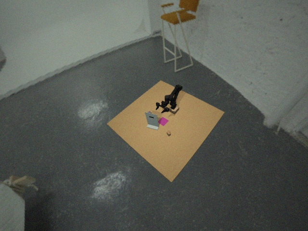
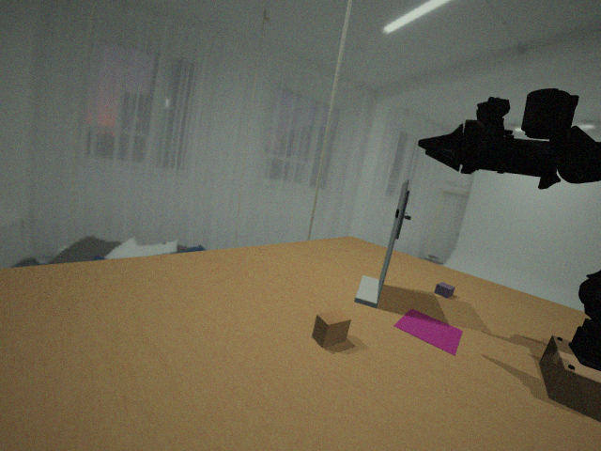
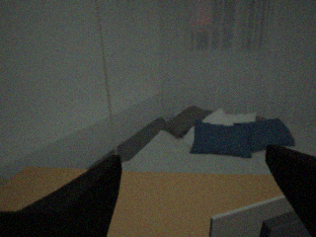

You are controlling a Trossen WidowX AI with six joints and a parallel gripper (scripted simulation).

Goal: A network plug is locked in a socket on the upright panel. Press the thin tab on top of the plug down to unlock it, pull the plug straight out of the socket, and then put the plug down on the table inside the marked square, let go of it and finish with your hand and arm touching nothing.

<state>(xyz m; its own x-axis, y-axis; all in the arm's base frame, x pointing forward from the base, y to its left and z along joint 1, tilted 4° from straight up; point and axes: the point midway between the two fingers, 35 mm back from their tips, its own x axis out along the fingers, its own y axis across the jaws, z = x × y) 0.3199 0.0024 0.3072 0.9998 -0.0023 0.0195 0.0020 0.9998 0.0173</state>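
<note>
The grey network plug lies 140 mm below my gripper tip, 100 mm to the right of it and 30 mm ahead of it. Also, from my gripper tip: grey upright panel (220 mm below, 100 mm to the right, 50 mm ahead); magenta marked square (350 mm below, 100 mm behind, 30 mm to the right); brown cube (330 mm below, 170 mm to the left, 40 mm ahead).
</note>
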